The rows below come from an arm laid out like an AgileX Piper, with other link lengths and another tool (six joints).
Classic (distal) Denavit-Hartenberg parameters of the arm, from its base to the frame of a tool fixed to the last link. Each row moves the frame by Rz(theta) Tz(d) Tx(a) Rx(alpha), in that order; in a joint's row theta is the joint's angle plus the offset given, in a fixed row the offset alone. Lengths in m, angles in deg.
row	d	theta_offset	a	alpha
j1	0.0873	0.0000	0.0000	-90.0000
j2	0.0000	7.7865	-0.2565	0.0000
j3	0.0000	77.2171	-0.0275	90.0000
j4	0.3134	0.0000	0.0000	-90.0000
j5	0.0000	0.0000	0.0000	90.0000
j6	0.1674	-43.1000	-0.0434	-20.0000
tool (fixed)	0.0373	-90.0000	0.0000	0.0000
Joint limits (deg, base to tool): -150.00..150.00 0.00..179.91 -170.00..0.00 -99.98..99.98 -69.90..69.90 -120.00..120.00
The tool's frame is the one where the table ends.
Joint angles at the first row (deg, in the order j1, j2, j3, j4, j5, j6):
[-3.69 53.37 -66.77 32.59 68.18 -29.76]
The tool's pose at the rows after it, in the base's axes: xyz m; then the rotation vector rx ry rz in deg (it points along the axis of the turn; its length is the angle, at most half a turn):
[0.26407 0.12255 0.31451 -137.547 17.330 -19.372]
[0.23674 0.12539 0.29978 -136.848 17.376 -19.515]
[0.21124 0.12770 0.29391 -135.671 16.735 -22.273]
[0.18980 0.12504 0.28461 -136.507 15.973 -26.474]
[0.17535 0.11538 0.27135 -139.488 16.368 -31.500]
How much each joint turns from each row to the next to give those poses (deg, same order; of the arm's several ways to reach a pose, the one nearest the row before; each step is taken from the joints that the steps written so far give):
[0.00 -6.18 6.84 0.00 0.12 0.14]
[0.00 -7.49 6.64 0.38 0.41 0.64]
[0.01 -7.85 5.21 0.34 0.00 0.69]
[-0.01 -7.57 4.40 -1.73 0.08 0.13]
[0.00 -6.56 3.43 -4.31 0.17 0.14]

